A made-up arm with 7 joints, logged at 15 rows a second.
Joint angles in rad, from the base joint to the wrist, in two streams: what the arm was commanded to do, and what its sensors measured. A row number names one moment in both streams.
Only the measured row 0 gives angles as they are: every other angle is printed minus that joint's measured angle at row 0.
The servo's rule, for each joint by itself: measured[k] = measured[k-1] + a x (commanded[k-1-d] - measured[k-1]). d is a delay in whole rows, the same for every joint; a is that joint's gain. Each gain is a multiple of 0.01, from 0.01 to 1. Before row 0 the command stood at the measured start. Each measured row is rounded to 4 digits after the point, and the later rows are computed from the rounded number. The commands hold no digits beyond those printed.
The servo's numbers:
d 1
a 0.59 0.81 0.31 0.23 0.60 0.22 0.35
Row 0, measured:
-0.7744, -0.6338, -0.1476, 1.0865, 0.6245, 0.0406, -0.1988
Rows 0 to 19, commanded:
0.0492, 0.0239, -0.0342, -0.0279, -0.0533, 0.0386, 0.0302
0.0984, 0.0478, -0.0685, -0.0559, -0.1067, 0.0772, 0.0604
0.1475, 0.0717, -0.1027, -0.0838, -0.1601, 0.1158, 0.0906
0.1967, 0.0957, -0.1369, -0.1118, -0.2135, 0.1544, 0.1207
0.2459, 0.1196, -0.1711, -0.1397, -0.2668, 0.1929, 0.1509
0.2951, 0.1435, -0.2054, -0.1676, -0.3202, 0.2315, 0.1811
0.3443, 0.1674, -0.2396, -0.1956, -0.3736, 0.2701, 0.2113
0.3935, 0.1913, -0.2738, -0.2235, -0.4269, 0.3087, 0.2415
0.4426, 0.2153, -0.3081, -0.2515, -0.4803, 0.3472, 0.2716
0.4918, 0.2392, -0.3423, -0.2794, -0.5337, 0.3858, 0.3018
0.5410, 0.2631, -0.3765, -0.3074, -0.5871, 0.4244, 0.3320
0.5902, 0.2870, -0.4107, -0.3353, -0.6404, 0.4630, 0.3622
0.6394, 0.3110, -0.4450, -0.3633, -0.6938, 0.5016, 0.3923
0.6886, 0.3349, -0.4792, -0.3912, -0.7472, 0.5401, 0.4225
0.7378, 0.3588, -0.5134, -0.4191, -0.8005, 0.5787, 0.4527
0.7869, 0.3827, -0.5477, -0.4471, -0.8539, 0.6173, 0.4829
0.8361, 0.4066, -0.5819, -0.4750, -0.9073, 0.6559, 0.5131
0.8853, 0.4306, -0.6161, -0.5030, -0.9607, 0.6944, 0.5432
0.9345, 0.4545, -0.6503, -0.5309, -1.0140, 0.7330, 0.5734
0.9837, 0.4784, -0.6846, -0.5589, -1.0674, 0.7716, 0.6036
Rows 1 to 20, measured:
0.0000, 0.0000, 0.0000, 0.0000, 0.0000, 0.0000, 0.0000
0.0290, 0.0194, -0.0106, -0.0064, -0.0320, 0.0085, 0.0106
0.0699, 0.0424, -0.0285, -0.0178, -0.0768, 0.0236, 0.0280
0.1157, 0.0661, -0.0515, -0.0330, -0.1268, 0.0439, 0.0499
0.1635, 0.0901, -0.0780, -0.0511, -0.1788, 0.0682, 0.0747
0.2121, 0.1140, -0.1069, -0.0715, -0.2316, 0.0956, 0.1014
0.2611, 0.1379, -0.1374, -0.0936, -0.2848, 0.1255, 0.1293
0.3102, 0.1618, -0.1691, -0.1171, -0.3381, 0.1573, 0.1580
0.3593, 0.1857, -0.2016, -0.1416, -0.3914, 0.1906, 0.1872
0.4084, 0.2097, -0.2346, -0.1669, -0.4447, 0.2251, 0.2167
0.4576, 0.2336, -0.2680, -0.1928, -0.4981, 0.2605, 0.2465
0.5068, 0.2575, -0.3016, -0.2192, -0.5515, 0.2966, 0.2764
0.5560, 0.2814, -0.3354, -0.2459, -0.6048, 0.3332, 0.3064
0.6052, 0.3054, -0.3694, -0.2729, -0.6582, 0.3702, 0.3365
0.6544, 0.3293, -0.4034, -0.3001, -0.7116, 0.4076, 0.3666
0.7036, 0.3532, -0.4375, -0.3275, -0.7649, 0.4452, 0.3967
0.7527, 0.3771, -0.4717, -0.3550, -0.8183, 0.4831, 0.4269
0.8019, 0.4010, -0.5059, -0.3826, -0.8717, 0.5211, 0.4571
0.8511, 0.4250, -0.5401, -0.4103, -0.9251, 0.5592, 0.4872
0.9003, 0.4489, -0.5743, -0.4380, -0.9784, 0.5974, 0.5174

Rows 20 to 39, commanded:
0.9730, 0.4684, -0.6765, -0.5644, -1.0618, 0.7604, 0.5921
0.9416, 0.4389, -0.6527, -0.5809, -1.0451, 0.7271, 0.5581
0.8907, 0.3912, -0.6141, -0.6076, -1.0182, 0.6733, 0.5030
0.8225, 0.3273, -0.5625, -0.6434, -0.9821, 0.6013, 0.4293
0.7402, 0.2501, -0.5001, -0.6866, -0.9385, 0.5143, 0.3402
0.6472, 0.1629, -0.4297, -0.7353, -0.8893, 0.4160, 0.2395
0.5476, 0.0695, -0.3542, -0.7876, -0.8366, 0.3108, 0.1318
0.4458, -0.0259, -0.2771, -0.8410, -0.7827, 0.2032, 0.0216
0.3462, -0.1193, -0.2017, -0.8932, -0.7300, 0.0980, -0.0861
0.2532, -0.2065, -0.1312, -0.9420, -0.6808, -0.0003, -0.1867
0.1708, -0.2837, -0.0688, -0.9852, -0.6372, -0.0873, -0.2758
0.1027, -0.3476, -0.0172, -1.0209, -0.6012, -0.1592, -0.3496
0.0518, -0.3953, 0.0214, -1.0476, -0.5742, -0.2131, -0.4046
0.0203, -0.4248, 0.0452, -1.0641, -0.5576, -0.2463, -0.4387
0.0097, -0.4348, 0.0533, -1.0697, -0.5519, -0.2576, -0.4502
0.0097, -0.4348, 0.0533, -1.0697, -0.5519, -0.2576, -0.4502
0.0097, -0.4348, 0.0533, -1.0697, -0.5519, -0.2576, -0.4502
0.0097, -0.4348, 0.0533, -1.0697, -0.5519, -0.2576, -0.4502
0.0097, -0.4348, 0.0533, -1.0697, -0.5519, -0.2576, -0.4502
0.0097, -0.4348, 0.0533, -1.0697, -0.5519, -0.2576, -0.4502
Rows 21 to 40, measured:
0.9495, 0.4728, -0.6085, -0.4658, -1.0318, 0.6357, 0.5476
0.9634, 0.4692, -0.6296, -0.4885, -1.0498, 0.6631, 0.5632
0.9505, 0.4447, -0.6368, -0.5098, -1.0470, 0.6772, 0.5614
0.9152, 0.4014, -0.6298, -0.5323, -1.0297, 0.6763, 0.5410
0.8605, 0.3414, -0.6089, -0.5579, -1.0011, 0.6598, 0.5019
0.7895, 0.2674, -0.5752, -0.5875, -0.9635, 0.6278, 0.4453
0.7055, 0.1828, -0.5301, -0.6215, -0.9190, 0.5812, 0.3733
0.6123, 0.0910, -0.4756, -0.6597, -0.8696, 0.5217, 0.2888
0.5141, -0.0037, -0.4141, -0.7014, -0.8175, 0.4516, 0.1953
0.4150, -0.0973, -0.3483, -0.7455, -0.7650, 0.3738, 0.0968
0.3195, -0.1858, -0.2810, -0.7907, -0.7145, 0.2915, -0.0024
0.2318, -0.2651, -0.2152, -0.8354, -0.6681, 0.2082, -0.0981
0.1556, -0.3319, -0.1538, -0.8781, -0.6280, 0.1274, -0.1861
0.0944, -0.3833, -0.0995, -0.9171, -0.5957, 0.0525, -0.2626
0.0507, -0.4169, -0.0546, -0.9509, -0.5728, -0.0132, -0.3242
0.0265, -0.4314, -0.0212, -0.9782, -0.5603, -0.0670, -0.3683
0.0166, -0.4342, 0.0019, -0.9992, -0.5553, -0.1089, -0.3970
0.0125, -0.4347, 0.0178, -1.0154, -0.5533, -0.1416, -0.4156
0.0108, -0.4348, 0.0288, -1.0279, -0.5525, -0.1671, -0.4277
0.0102, -0.4348, 0.0364, -1.0375, -0.5521, -0.1870, -0.4356

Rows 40 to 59, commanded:
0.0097, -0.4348, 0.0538, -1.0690, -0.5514, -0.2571, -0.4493
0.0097, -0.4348, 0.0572, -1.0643, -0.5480, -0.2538, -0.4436
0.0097, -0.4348, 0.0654, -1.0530, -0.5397, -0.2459, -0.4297
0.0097, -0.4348, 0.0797, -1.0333, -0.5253, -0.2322, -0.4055
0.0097, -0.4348, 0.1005, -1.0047, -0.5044, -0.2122, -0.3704
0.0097, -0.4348, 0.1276, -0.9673, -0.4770, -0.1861, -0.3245
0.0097, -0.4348, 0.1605, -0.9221, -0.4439, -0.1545, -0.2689
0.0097, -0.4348, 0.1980, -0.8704, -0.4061, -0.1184, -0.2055
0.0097, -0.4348, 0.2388, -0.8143, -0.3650, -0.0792, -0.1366
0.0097, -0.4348, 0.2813, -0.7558, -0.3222, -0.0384, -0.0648
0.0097, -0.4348, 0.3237, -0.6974, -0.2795, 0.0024, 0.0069
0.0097, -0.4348, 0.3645, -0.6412, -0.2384, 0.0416, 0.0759
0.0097, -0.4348, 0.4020, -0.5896, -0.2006, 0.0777, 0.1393
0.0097, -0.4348, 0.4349, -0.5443, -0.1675, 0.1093, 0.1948
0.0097, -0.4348, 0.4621, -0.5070, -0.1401, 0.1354, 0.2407
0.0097, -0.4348, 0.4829, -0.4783, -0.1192, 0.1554, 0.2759
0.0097, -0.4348, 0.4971, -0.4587, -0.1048, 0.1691, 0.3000
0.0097, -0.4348, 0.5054, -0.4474, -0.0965, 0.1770, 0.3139
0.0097, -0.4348, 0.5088, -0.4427, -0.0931, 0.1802, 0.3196
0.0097, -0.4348, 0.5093, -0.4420, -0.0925, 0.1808, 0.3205
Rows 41 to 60, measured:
0.0099, -0.4348, 0.0416, -1.0449, -0.5520, -0.2025, -0.4407
0.0098, -0.4348, 0.0454, -1.0504, -0.5516, -0.2145, -0.4437
0.0097, -0.4348, 0.0491, -1.0536, -0.5494, -0.2231, -0.4437
0.0097, -0.4348, 0.0542, -1.0535, -0.5436, -0.2281, -0.4388
0.0097, -0.4348, 0.0621, -1.0489, -0.5326, -0.2290, -0.4271
0.0097, -0.4348, 0.0740, -1.0387, -0.5157, -0.2253, -0.4073
0.0097, -0.4348, 0.0906, -1.0223, -0.4925, -0.2167, -0.3783
0.0097, -0.4348, 0.1123, -0.9993, -0.4633, -0.2030, -0.3400
0.0097, -0.4348, 0.1389, -0.9697, -0.4290, -0.1844, -0.2929
0.0097, -0.4348, 0.1699, -0.9340, -0.3906, -0.1613, -0.2382
0.0097, -0.4348, 0.2044, -0.8930, -0.3496, -0.1343, -0.1775
0.0097, -0.4348, 0.2414, -0.8480, -0.3075, -0.1042, -0.1130
0.0097, -0.4348, 0.2796, -0.8004, -0.2660, -0.0721, -0.0469
0.0097, -0.4348, 0.3175, -0.7519, -0.2268, -0.0391, 0.0183
0.0097, -0.4348, 0.3539, -0.7042, -0.1912, -0.0065, 0.0801
0.0097, -0.4348, 0.3874, -0.6588, -0.1605, 0.0247, 0.1363
0.0097, -0.4348, 0.4170, -0.6173, -0.1357, 0.0535, 0.1852
0.0097, -0.4348, 0.4418, -0.5808, -0.1172, 0.0789, 0.2254
0.0097, -0.4348, 0.4615, -0.5501, -0.1048, 0.1005, 0.2564
0.0097, -0.4348, 0.4762, -0.5254, -0.0978, 0.1180, 0.2785

